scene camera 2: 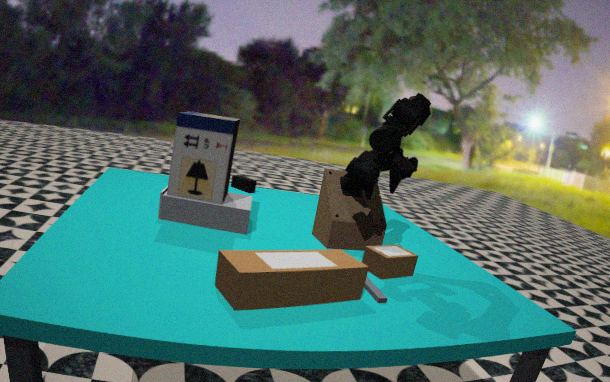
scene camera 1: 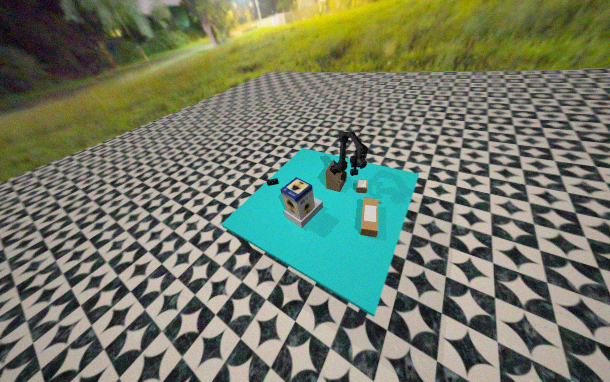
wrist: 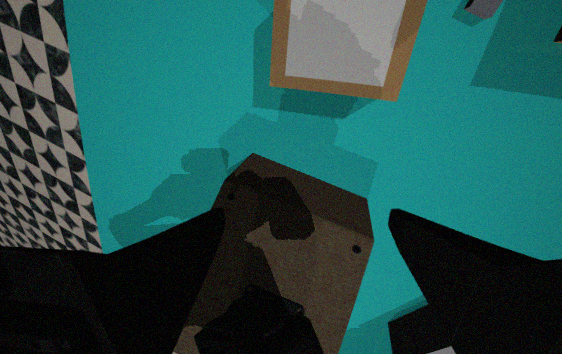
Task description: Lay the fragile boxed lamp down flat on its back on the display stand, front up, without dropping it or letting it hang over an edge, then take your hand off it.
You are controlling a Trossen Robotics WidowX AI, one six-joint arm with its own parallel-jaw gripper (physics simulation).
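Places are measured from the arm's base along level axes (x ahead, y left, z up), in metres.
Pixels of known places: gripper, fingertip midpoint: (scene camera 2: pixel 380 196) (wrist: pixel 305 216); arm's base at its link origin: (scene camera 2: pixel 350 187) (scene camera 1: pixel 333 170) (wrist: pixel 264 326).
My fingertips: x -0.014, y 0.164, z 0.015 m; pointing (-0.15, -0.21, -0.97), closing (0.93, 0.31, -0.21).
Ahead of a thing's pixels: the offset from my fingertips to its middle.
The boxed lamp (scene camera 1: pixel 298 199) (scene camera 2: pixel 202 155), a tall white box with a blue top band and lamp pictures, stands upright on the display stand. The low grey display stand (scene camera 1: pixel 318 205) (scene camera 2: pixel 202 212) shows a bare strip beside the box, on the right in the scene camera 2 view. My gripper (scene camera 1: pixel 357 170) (wrist: pixel 305 216) is open and empty, high up near the arm's wooden mount and well apart from the lamp. Its fingers are dark and hard to make out in the scene camera 2 view. The lamp and stand do not show in the wrist view.
The brown mount (scene camera 1: pixel 335 178) (scene camera 2: pixel 330 222) (wrist: pixel 312 265) lies below the gripper. A small carton @[dx -0.023, dy +0.091, dz -0.156 m] (scene camera 1: pixel 361 188) (scene camera 2: pixel 392 266) (wrist: pixel 335 92), a long carton @[dx +0.299, dy +0.241, dz -0.146 m] (scene camera 1: pixel 369 230) (scene camera 2: pixel 300 289) and a grey bar @[dx +0.090, dy +0.217, dz -0.180 m] (scene camera 2: pixel 376 290) lie nearby. A black block @[dx +0.217, dy -0.741, dz -0.161 m] (scene camera 1: pixel 272 182) (scene camera 2: pixel 244 183) is beyond the stand.
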